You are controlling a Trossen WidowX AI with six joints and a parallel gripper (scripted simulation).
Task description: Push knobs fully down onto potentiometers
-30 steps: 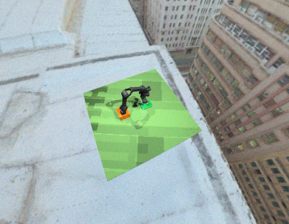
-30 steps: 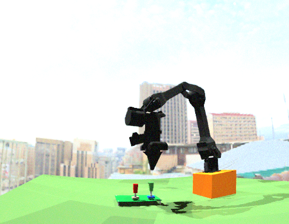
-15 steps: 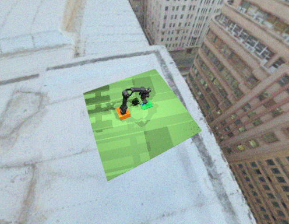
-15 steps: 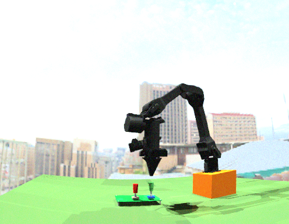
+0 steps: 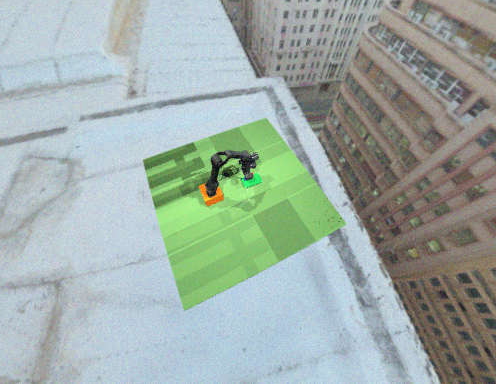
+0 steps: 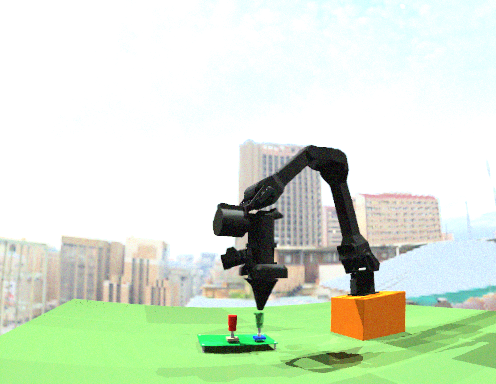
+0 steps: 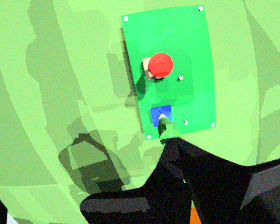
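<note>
The green knob is 20 mm below my gripper tip. The rest, counted from my gripper tip: red knob: 60 mm ahead, 10 mm to the right, 30 mm below.
</note>
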